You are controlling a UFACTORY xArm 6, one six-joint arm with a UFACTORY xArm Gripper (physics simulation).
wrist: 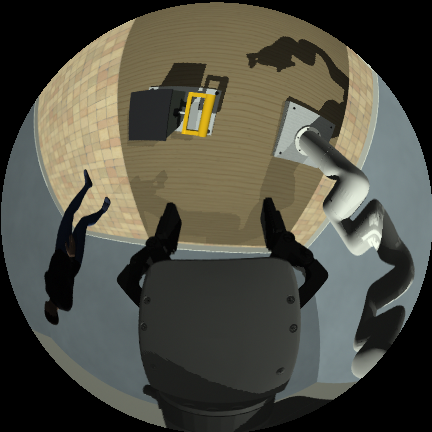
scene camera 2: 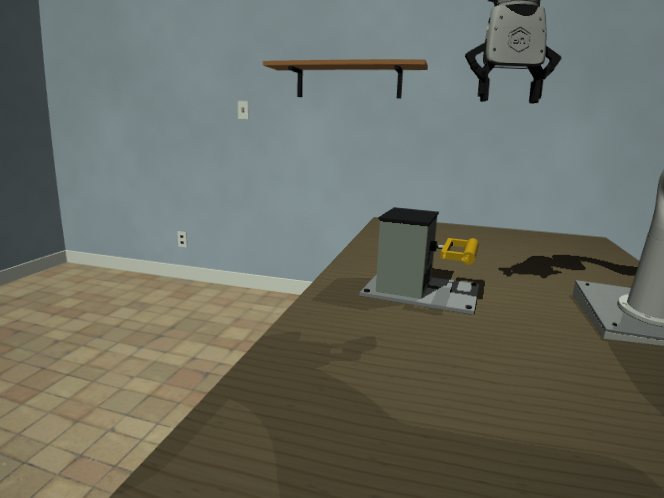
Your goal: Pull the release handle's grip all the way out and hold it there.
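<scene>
The release handle's yellow grip (scene camera 2: 471, 250) (wrist: 206, 115) is the thick bar of a yellow frame. It juts from the side of a grey-green box with a black top (scene camera 2: 404, 257) (wrist: 148, 115), on a short rod close to the box. The box stands on a light metal base plate (scene camera 2: 450, 304). My gripper (scene camera 2: 508, 100) (wrist: 219, 209) is open with nothing between its fingers. It hangs high above the table, well above the yellow grip and to its right in the scene view. In the wrist view the grip lies ahead of the fingertips, apart from them.
The arm's base plate (scene camera 2: 595, 310) (wrist: 287, 137) is bolted to the wooden table (scene camera 2: 429, 375) (wrist: 240, 165), right of the handle unit. A wooden shelf (scene camera 2: 343, 64) is on the wall. A person (wrist: 62, 280) shows at the left of the wrist view, beyond the table.
</scene>
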